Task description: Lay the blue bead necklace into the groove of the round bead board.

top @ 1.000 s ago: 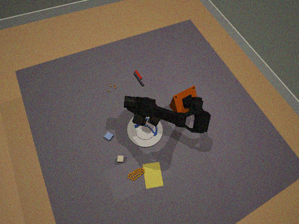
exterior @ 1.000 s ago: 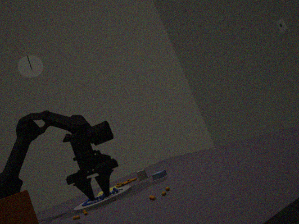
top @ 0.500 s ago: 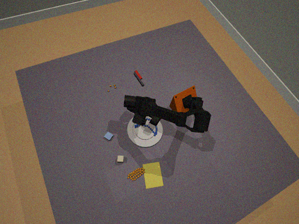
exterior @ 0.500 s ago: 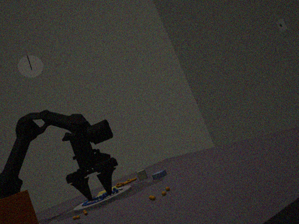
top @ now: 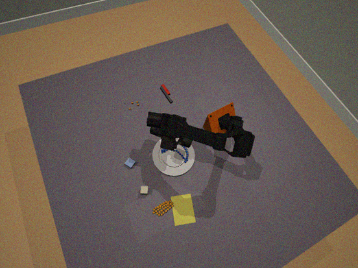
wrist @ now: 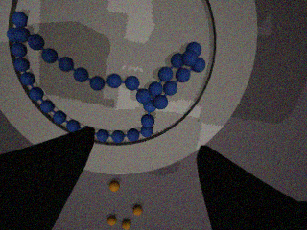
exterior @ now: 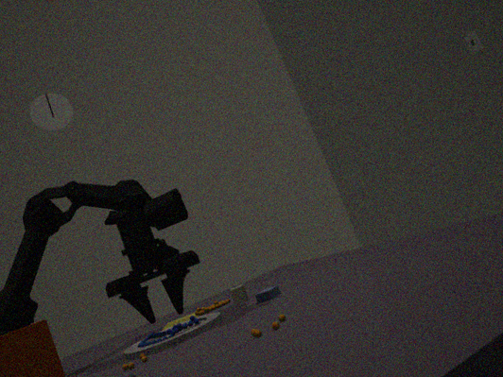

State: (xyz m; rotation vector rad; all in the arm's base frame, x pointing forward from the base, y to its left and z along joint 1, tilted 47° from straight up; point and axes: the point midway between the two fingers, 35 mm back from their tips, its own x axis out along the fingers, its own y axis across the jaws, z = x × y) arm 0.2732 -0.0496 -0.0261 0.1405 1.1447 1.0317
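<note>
Now: gripper tip 20 mm short of the round white bead board, 60 mm to the right of it and 40 mm above it. Round my gripper tip: cream cube: 210 mm ahead, 130 mm to the left, 30 mm below; grey tool: 140 mm behind, 270 mm to the right, 40 mm below; light blue cube: 210 mm ahead, 10 mm to the right, 40 mm below.
</note>
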